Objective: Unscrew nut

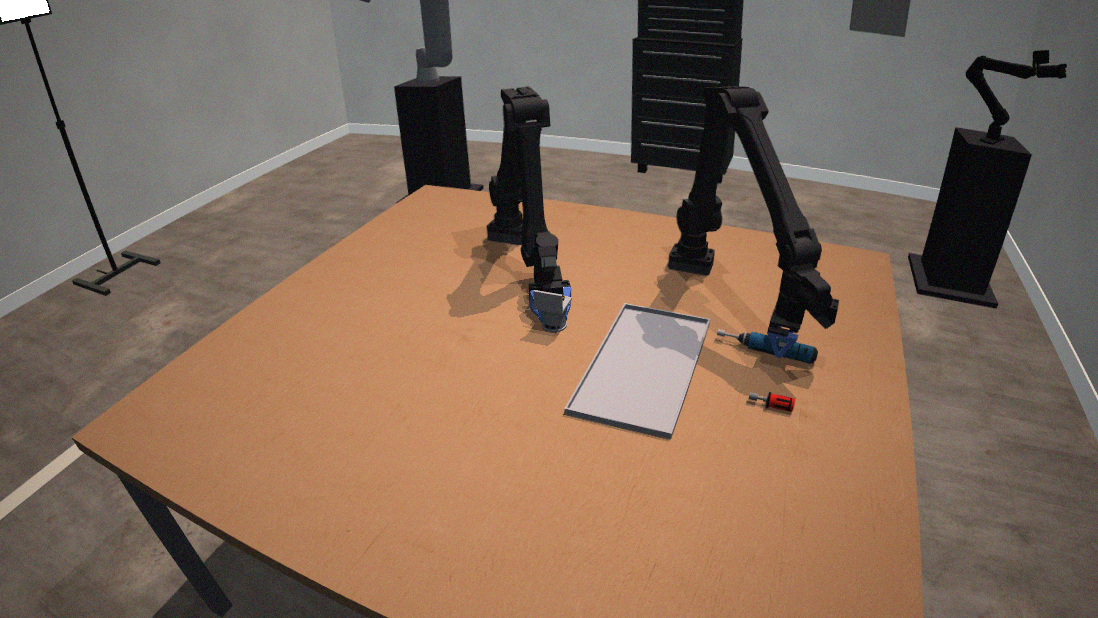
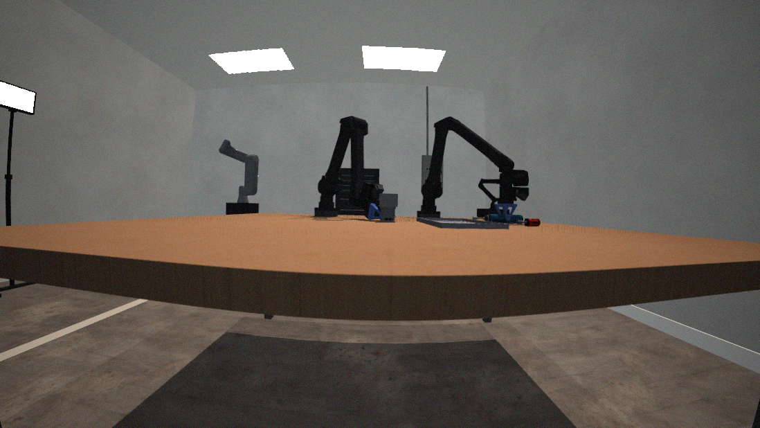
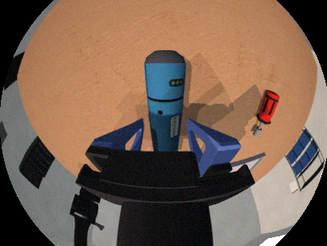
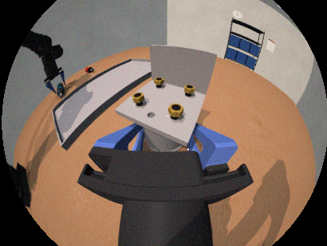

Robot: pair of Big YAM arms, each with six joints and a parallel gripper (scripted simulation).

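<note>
My right hand is 1 cm below the joint module. The rest, counted from my right hand: flat grey tray (8 cm ahead, 25 cm to the left, 2 cm below); then red-handled tool (13 cm ahead, 54 cm to the left, 1 cm below); then grey bracket (5 cm above).
</note>
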